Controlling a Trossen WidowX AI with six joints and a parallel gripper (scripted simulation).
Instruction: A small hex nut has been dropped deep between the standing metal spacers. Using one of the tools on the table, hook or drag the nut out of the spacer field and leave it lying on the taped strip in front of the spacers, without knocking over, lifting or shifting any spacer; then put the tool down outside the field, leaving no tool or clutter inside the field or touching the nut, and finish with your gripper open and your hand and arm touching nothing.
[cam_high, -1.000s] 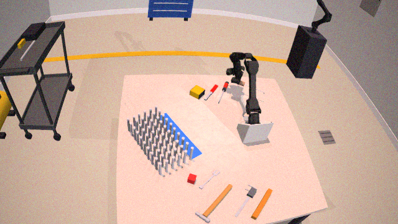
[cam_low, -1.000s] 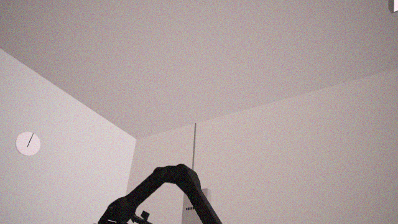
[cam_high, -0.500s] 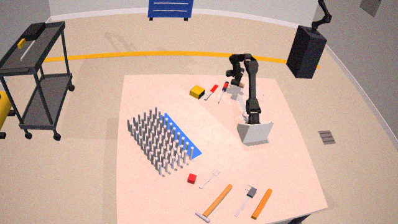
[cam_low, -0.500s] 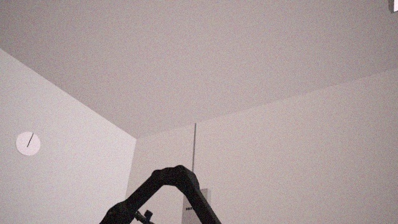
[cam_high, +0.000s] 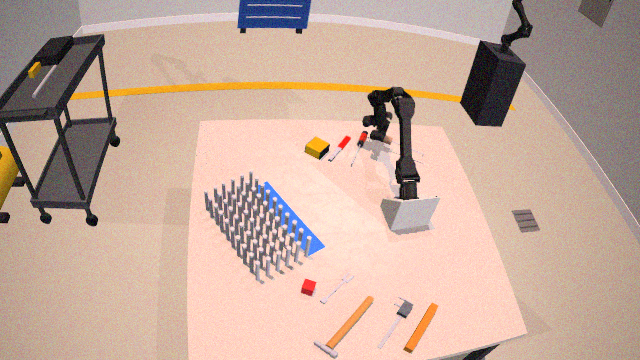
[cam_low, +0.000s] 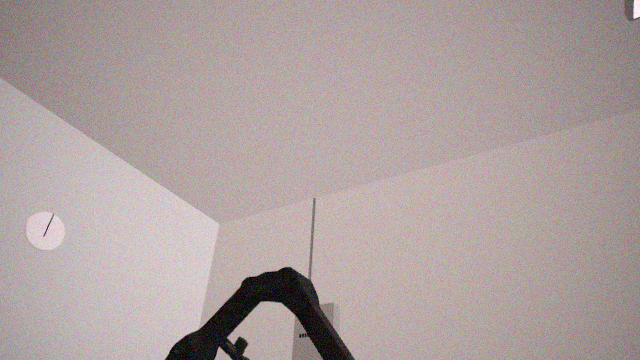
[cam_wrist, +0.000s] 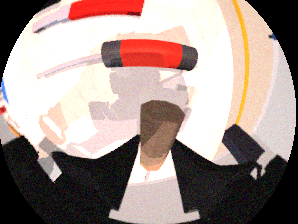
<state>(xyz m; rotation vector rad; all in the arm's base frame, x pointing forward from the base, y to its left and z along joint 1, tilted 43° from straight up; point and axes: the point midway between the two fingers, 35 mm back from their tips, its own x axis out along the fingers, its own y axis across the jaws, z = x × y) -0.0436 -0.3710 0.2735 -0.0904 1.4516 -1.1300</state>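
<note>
Right now the brown-handled screwdriver is 9 cm behind my gripper tip and 6 cm to the left of it. Round my gripper tip: blue taped strip 51 cm ahead, 39 cm to the left, 5 cm below; yellow block 32 cm ahead, 2 cm to the left, 3 cm below; fork-ended tool 39 cm ahead, 74 cm to the left, 5 cm below.
</note>
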